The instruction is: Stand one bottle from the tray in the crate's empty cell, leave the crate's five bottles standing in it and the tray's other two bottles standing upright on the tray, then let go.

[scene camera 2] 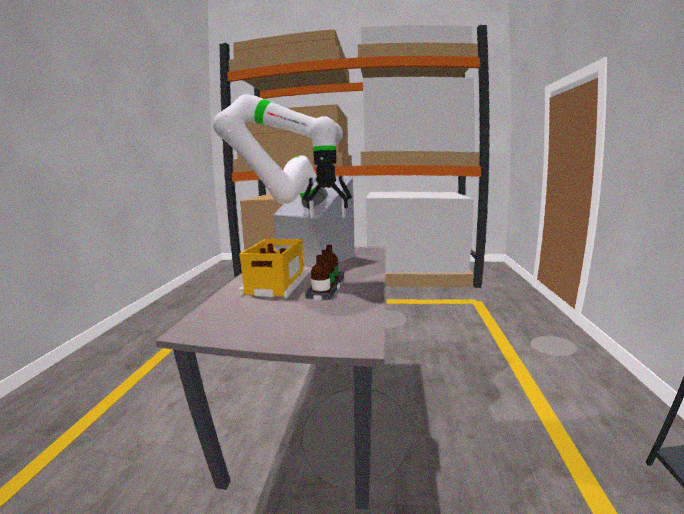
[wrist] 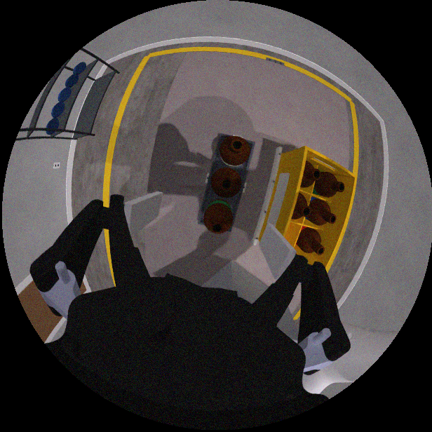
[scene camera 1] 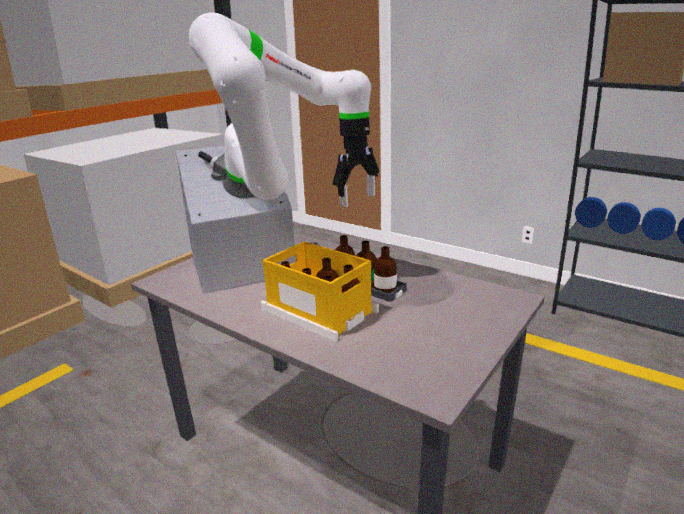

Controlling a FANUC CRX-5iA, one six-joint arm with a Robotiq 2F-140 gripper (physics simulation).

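Where they show: gripper, fingertip midpoint: point(scene camera 2: 328, 217) point(scene camera 1: 357, 200); arm's base, link origin: point(scene camera 2: 314, 198) point(scene camera 1: 243, 182).
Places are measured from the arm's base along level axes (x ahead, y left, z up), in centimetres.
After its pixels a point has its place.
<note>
My gripper point(scene camera 1: 357, 194) @[z -4.4, x 41.4, y 4.1 cm] point(scene camera 2: 327, 208) @[z -4.4, x 41.4, y 4.1 cm] point(wrist: 211, 219) is open and empty, high above the table's back part. Below it, three brown bottles stand upright in a row on the dark tray point(scene camera 1: 395, 293) @[z -32.3, x 57.0, y -3.5 cm] point(wrist: 245, 169): a white-labelled bottle point(scene camera 1: 385, 270) @[z -24.3, x 53.7, y -3.9 cm] point(scene camera 2: 320, 277) @[z -25.5, x 56.1, y -0.6 cm] point(wrist: 235, 150) at one end, a middle bottle point(wrist: 226, 182) and a far bottle point(scene camera 1: 343, 242) @[z -19.5, x 36.1, y 3.2 cm] point(wrist: 218, 218). The yellow crate point(scene camera 1: 331, 309) @[z -24.5, x 47.6, y -32.5 cm] point(scene camera 2: 273, 279) @[z -26.7, x 51.6, y -19.3 cm] point(wrist: 294, 165) stands beside the tray. Five bottles show in it in the wrist view; its empty cell appears at the lower left, partly hidden by the right fingertip.
White rails point(scene camera 1: 298, 321) @[z -32.2, x 35.4, y -30.3 cm] point(wrist: 270, 195) border the crate on the table point(scene camera 1: 431, 353) @[z -33.8, x 75.8, y -30.5 cm] point(scene camera 2: 265, 326) @[z -33.8, x 78.8, y -20.2 cm]. The grey robot pedestal point(scene camera 1: 243, 254) @[z -22.1, x 5.0, y -12.1 cm] point(scene camera 2: 309, 232) @[z -15.7, x 13.2, y -3.8 cm] stands at the table's end. A shelf rack point(scene camera 1: 580, 124) is off to the right in the first scene view.
</note>
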